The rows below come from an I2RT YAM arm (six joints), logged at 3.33 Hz.
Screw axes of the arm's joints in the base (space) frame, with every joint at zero. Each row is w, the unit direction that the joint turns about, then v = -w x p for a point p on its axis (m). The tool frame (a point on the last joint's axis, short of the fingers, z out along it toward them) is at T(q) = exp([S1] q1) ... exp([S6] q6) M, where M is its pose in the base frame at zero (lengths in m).
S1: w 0 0 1 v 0 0 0
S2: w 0 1 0 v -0.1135 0 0.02
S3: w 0 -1 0 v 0.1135 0 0.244
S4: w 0 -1 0 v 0.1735 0 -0.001
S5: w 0 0 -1 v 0 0.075 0
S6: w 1 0 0 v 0 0.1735 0
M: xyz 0.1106 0 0.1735 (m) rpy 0 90 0 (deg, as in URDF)
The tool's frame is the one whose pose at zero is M.
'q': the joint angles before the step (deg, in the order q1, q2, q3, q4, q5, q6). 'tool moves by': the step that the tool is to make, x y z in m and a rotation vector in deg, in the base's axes. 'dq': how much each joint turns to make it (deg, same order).
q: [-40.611 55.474 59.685 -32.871 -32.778 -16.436]
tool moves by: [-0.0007 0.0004 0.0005 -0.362 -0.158 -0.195]
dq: [-0.006 -0.243 -0.083 0.156 0.248 -0.073]
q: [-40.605 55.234 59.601 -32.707 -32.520 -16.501]
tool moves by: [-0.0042 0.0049 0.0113 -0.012 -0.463 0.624]
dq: [0.214 -0.580 2.341 -2.520 -0.499 0.076]
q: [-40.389 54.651 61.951 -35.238 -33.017 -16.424]
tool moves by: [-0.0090 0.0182 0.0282 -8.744 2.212 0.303]
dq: [3.823 -1.256 6.714 -7.462 6.937 -6.490]
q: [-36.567 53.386 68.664 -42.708 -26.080 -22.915]
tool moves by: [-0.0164 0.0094 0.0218 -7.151 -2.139 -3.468]
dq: [0.289 -2.766 3.111 -0.979 5.297 -2.699]
